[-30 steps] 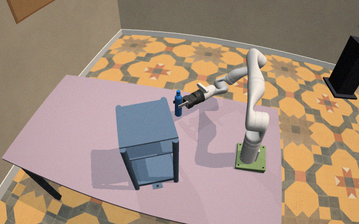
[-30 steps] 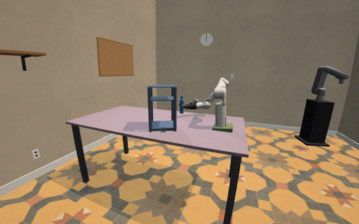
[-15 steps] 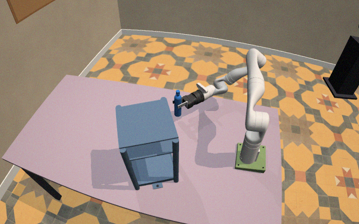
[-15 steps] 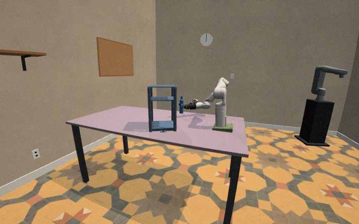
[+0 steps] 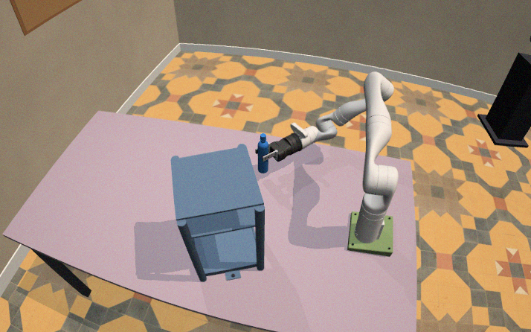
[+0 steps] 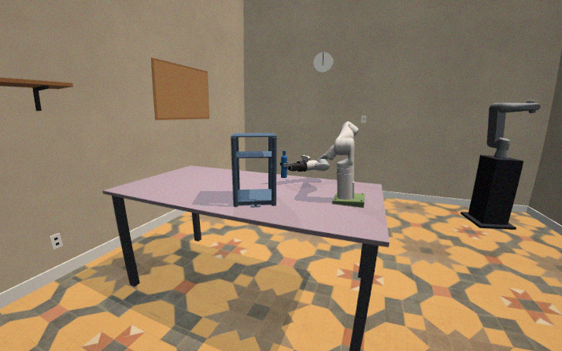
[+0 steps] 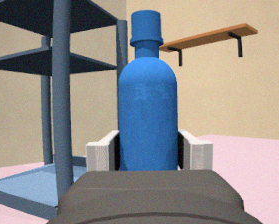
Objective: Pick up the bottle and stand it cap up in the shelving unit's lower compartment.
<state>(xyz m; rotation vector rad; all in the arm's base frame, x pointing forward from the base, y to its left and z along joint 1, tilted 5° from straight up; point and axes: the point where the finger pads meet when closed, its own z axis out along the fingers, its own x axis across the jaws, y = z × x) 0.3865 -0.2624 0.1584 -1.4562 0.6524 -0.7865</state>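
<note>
My gripper is now 330 mm to the right of the shelving unit, 120 mm short of it and 40 mm below it. The rest, counted from my hand: blue bottle 30 mm above.
</note>
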